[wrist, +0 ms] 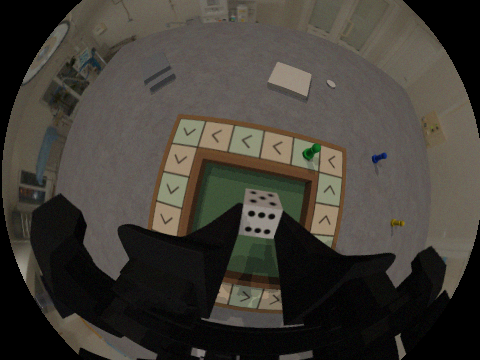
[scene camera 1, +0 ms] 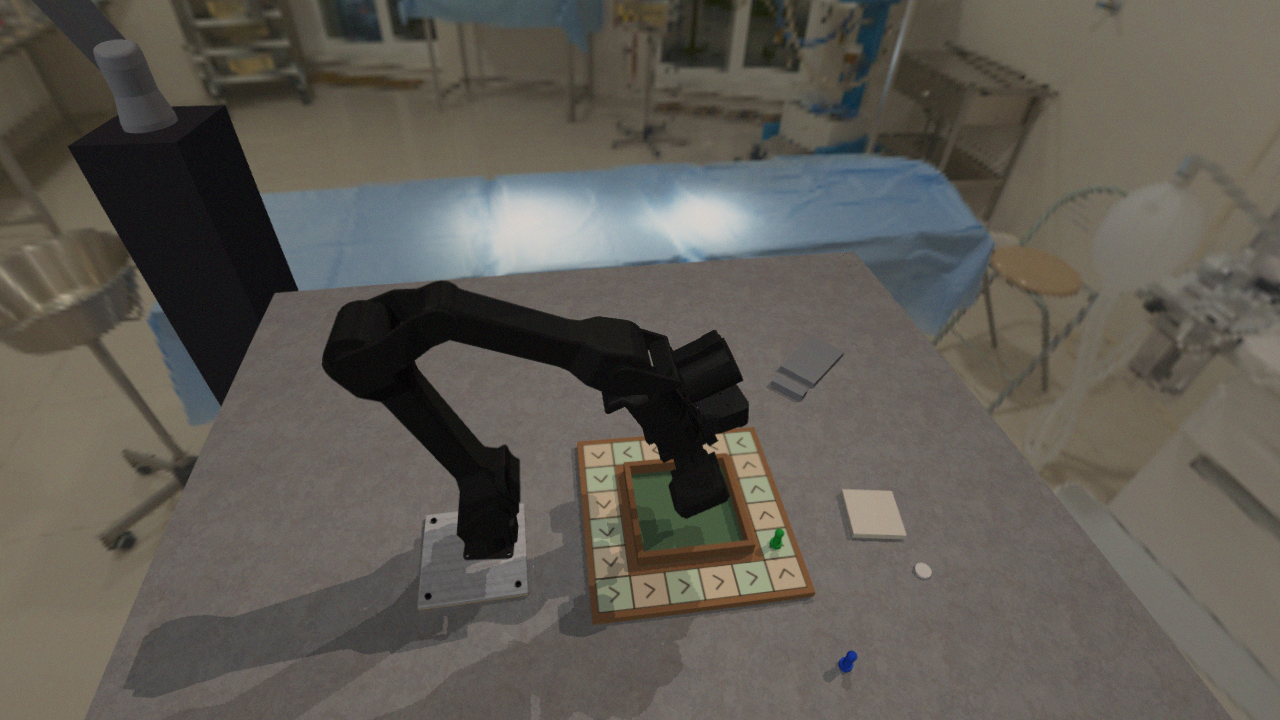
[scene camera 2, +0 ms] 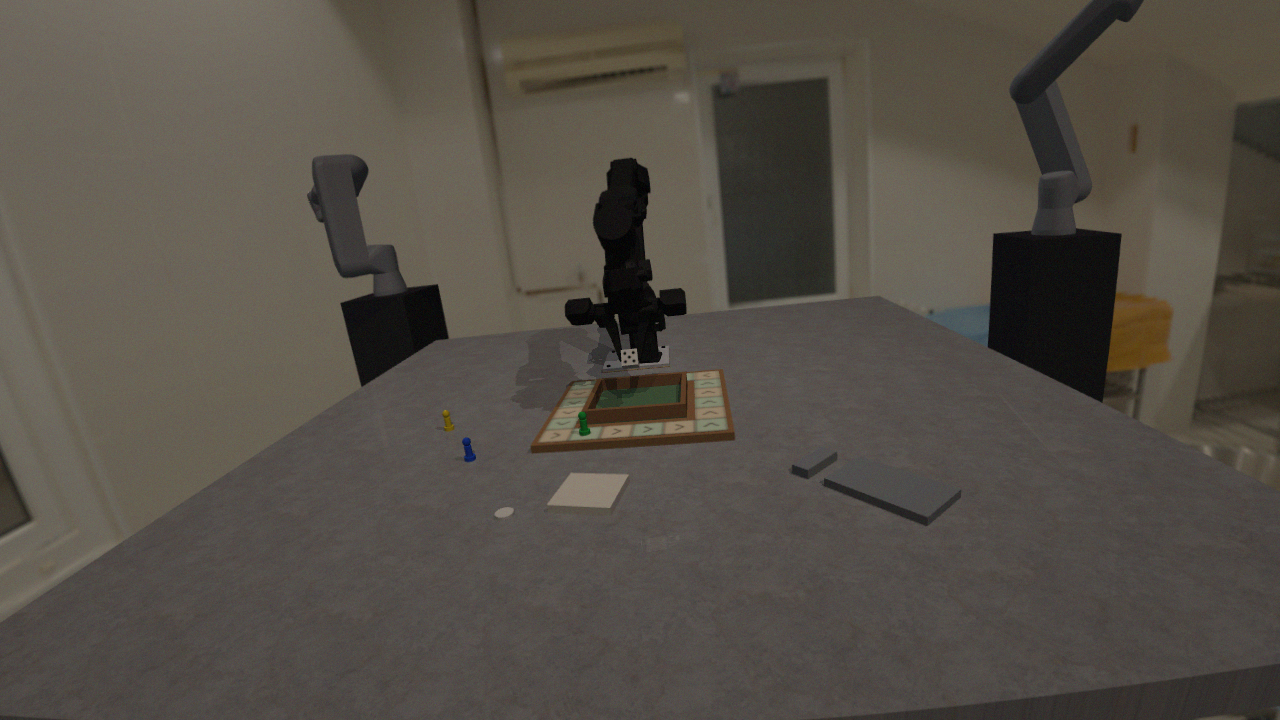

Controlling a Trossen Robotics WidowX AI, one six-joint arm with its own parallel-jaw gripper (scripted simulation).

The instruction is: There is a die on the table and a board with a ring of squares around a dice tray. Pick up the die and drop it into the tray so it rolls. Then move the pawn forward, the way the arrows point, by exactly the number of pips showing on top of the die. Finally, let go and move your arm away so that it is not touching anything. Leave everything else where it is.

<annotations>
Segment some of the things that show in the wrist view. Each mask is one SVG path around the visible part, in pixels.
My gripper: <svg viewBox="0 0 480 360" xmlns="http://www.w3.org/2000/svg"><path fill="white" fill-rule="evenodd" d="M79 349L79 355L84 360L109 360L87 349ZM32 211L29 239L53 295L101 331L120 339L128 337L156 353L156 360L199 360L200 357L191 355L192 347L239 356L239 360L279 360L280 355L308 351L313 356L305 360L399 360L395 336L400 335L408 353L451 300L447 291L440 293L447 264L432 245L417 252L411 263L411 275L395 288L385 273L396 260L395 253L340 255L283 211L273 236L284 325L304 325L253 328L211 323L203 319L209 319L239 235L244 204L237 203L188 236L165 235L133 224L120 225L117 233L129 261L116 280L97 268L85 249L87 224L76 205L73 207L63 195L56 195Z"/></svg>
A cream tile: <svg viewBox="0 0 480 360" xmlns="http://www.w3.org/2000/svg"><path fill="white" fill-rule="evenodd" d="M277 61L276 67L267 81L269 87L291 93L291 95L301 97L304 100L307 99L309 85L311 85L309 84L311 83L309 81L311 80L311 73Z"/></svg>
</annotations>
